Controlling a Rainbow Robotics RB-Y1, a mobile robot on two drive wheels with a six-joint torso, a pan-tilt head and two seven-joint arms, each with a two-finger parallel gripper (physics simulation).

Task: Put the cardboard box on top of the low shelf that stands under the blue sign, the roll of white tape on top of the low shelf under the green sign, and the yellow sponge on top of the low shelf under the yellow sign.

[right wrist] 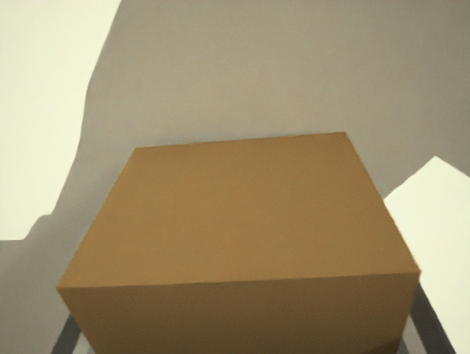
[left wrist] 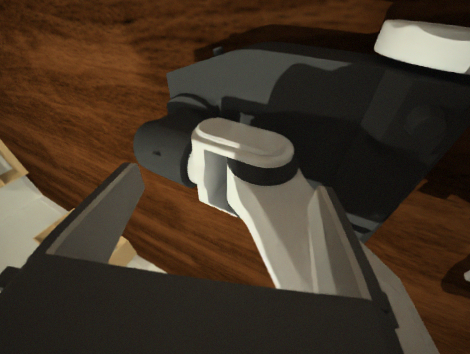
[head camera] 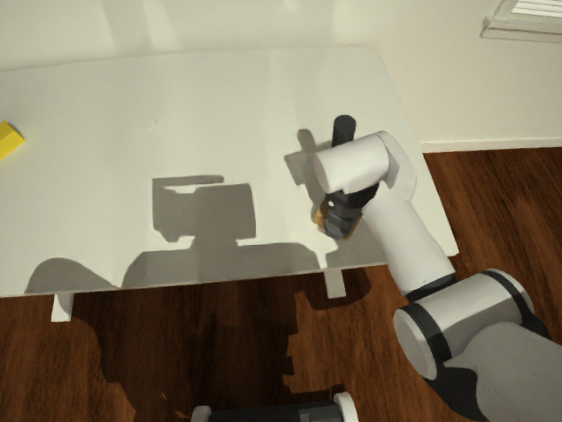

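Note:
Cardboard box [right wrist: 287, 237]; out of frame in the left wrist view. My left gripper [left wrist: 225, 186], my right gripper [head camera: 342, 224], both visible.

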